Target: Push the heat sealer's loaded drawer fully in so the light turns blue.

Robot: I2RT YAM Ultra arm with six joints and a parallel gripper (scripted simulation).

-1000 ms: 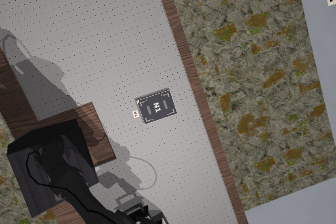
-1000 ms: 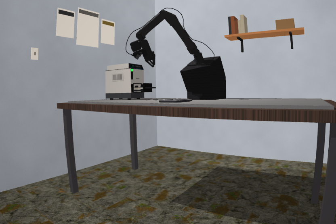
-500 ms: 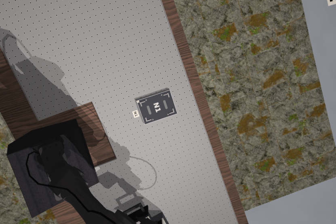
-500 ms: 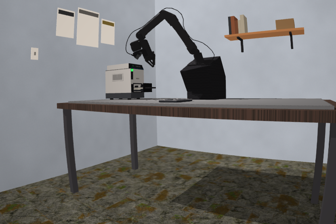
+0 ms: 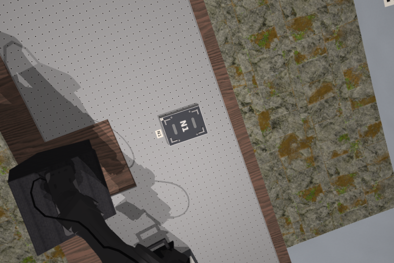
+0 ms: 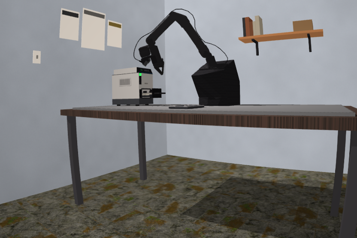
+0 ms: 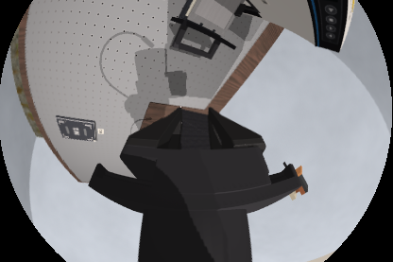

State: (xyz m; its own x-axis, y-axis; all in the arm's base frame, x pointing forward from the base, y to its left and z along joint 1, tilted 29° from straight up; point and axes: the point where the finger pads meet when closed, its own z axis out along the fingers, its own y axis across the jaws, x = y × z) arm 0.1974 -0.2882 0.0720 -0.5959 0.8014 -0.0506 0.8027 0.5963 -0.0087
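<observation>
My hand is 10 mm past the sealer drawer, 150 mm to the left of it and 150 mm above it. Also, from my hand: label tag (70 mm ahead, 360 mm to the left, 230 mm below).
</observation>
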